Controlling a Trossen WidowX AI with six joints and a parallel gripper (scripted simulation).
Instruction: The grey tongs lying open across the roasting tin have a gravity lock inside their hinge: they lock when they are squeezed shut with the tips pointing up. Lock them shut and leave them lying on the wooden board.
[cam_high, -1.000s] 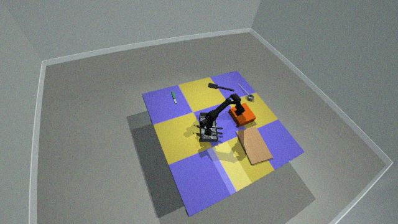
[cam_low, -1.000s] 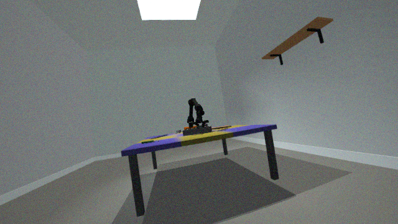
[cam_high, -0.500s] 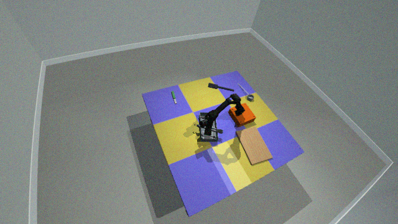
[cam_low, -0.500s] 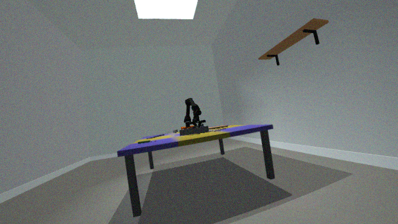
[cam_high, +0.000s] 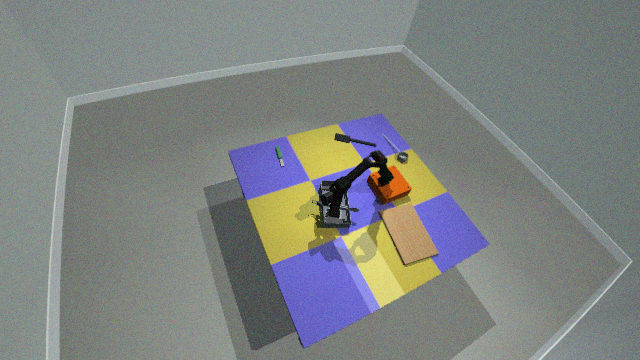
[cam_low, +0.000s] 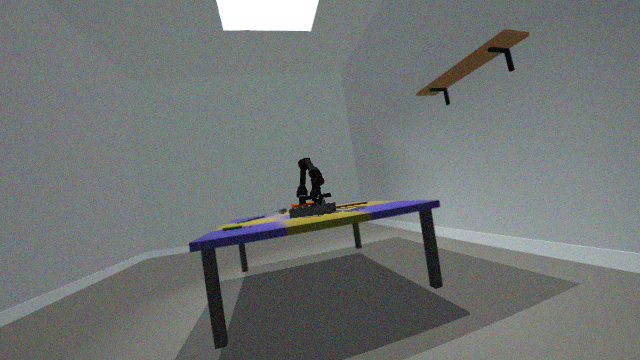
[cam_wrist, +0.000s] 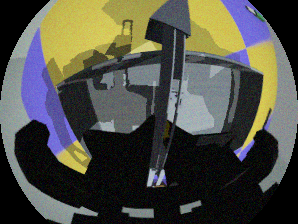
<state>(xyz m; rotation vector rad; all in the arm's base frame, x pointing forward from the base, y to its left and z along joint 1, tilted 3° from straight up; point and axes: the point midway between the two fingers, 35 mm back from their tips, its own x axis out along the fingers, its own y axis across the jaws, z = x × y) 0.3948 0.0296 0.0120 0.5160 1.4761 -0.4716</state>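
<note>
My gripper tip is now 30 mm to the left of the dark roasting tin and 30 mm past it. From my gripper tip the other things lie so: black spatula 470 mm to the right, 460 mm behind, 30 mm below; then wooden board 350 mm behind, 320 mm to the left, 20 mm below.
</note>
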